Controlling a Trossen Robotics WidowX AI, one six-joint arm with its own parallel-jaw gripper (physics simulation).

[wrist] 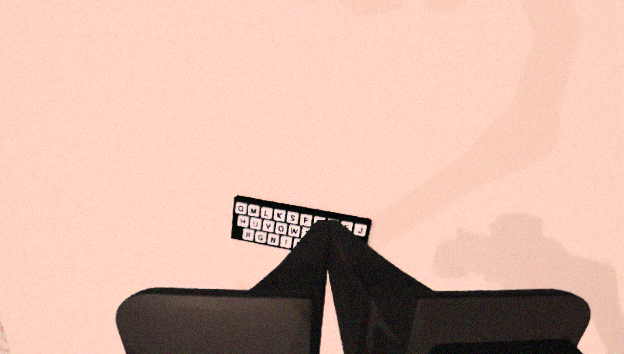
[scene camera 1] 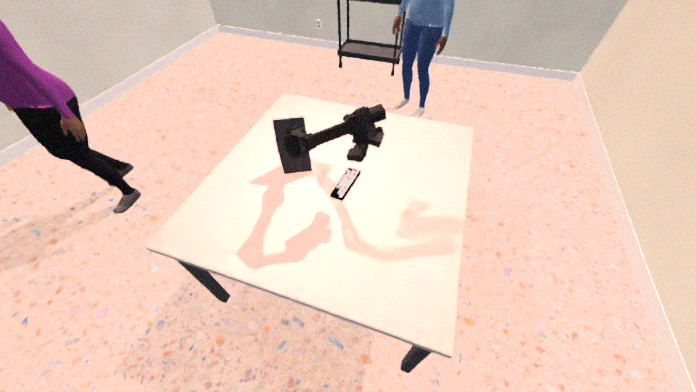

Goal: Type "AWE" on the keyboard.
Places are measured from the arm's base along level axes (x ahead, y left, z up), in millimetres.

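Pixels of known places: gripper, fingertip midpoint: (wrist: 326, 229) (scene camera 1: 364, 155).
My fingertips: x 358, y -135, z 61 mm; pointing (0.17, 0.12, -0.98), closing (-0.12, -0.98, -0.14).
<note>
For each thing: its top centre in the pictures, then the offset to it from my fingertips. Level surfaces: height alone.
- small black keyboard with white letter keys, top centre: (wrist: 297, 231) (scene camera 1: 345, 181) 103 mm back, 72 mm left, 263 mm down
- J key at its top centre: (wrist: 360, 230) 105 mm back, 20 mm right, 263 mm down
- W key at its top centre: (wrist: 294, 231) 102 mm back, 77 mm left, 263 mm down
- white table at its surface level: 279 mm down
A small black keyboard with white letter keys (scene camera 1: 345, 183) (wrist: 267, 226) lies flat on the table. In the wrist view its top row reads O, M, L, K, S, F from the left, with a J key (wrist: 360, 230) at the right end. The W key (wrist: 294, 231) is in the middle row. A partly covered key left of J looks like E. No A key can be read; the fingers hide several keys at the right. My gripper (scene camera 1: 355, 155) (wrist: 326, 229) is shut and empty, its tips overlapping the right part of the keyboard in the wrist view. Contact cannot be told.
The white table (scene camera 1: 400, 300) (wrist: 150, 125) carries the arm's dark base plate (scene camera 1: 298, 162) left of the keyboard. Arm shadows fall across the table top. A person in blue (scene camera 1: 419, 55) stands behind the table, near a black shelf cart (scene camera 1: 370, 50). A person in purple (scene camera 1: 37, 82) is at the left.
</note>
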